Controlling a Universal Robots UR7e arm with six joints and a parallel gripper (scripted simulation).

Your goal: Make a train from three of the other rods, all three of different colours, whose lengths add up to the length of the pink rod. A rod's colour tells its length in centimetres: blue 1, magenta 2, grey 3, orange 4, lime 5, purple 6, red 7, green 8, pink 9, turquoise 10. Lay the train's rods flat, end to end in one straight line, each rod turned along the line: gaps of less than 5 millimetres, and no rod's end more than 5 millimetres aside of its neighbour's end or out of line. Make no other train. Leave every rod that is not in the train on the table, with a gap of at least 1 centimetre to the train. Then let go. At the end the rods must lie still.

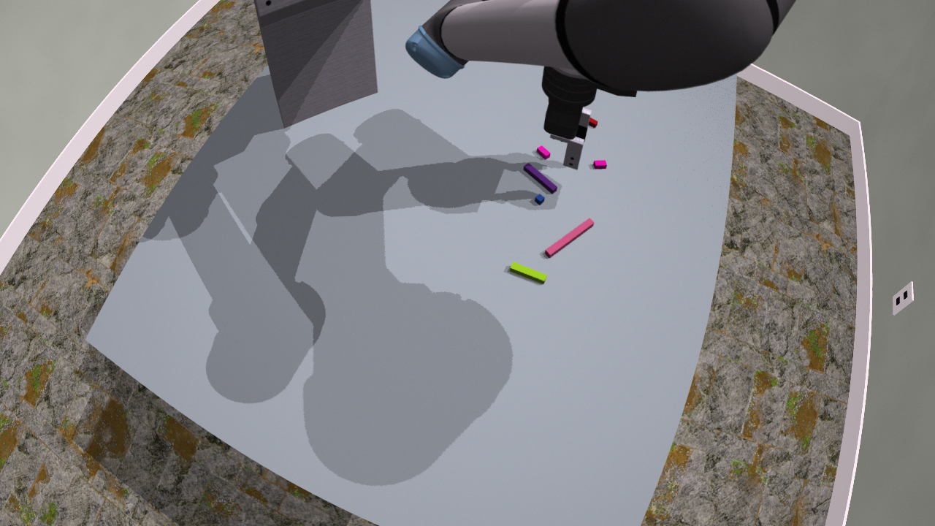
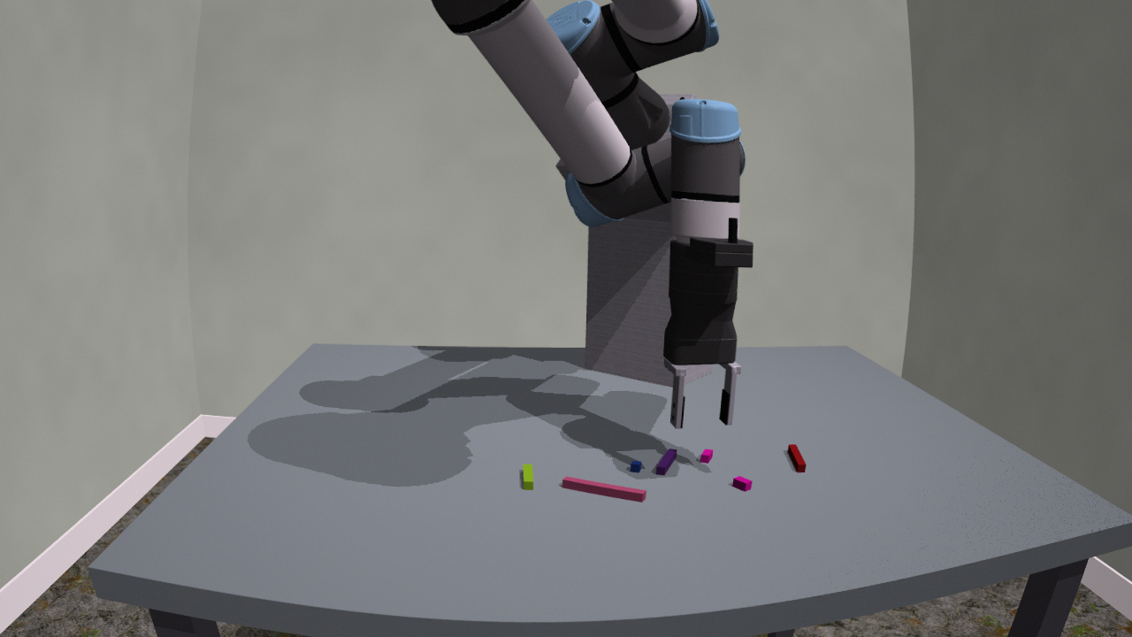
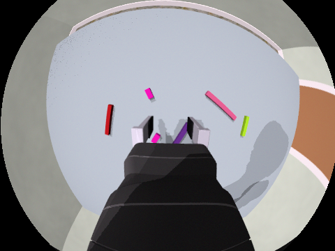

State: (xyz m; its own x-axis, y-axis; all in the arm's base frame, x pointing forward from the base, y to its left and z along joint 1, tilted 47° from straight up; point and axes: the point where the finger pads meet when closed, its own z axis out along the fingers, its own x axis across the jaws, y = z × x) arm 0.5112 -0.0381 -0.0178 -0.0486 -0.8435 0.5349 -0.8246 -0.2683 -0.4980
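Now: hand 4 cm past the small blue rod, 6 cm to the left of it and 8 cm above it. From my hand the other things lie so: purple rod: 4 cm behind, 2 cm to the right, 8 cm below; then red rod: 14 cm to the left, 8 cm below; then pink rod: 2 cm ahead, 11 cm to the right, 8 cm below.
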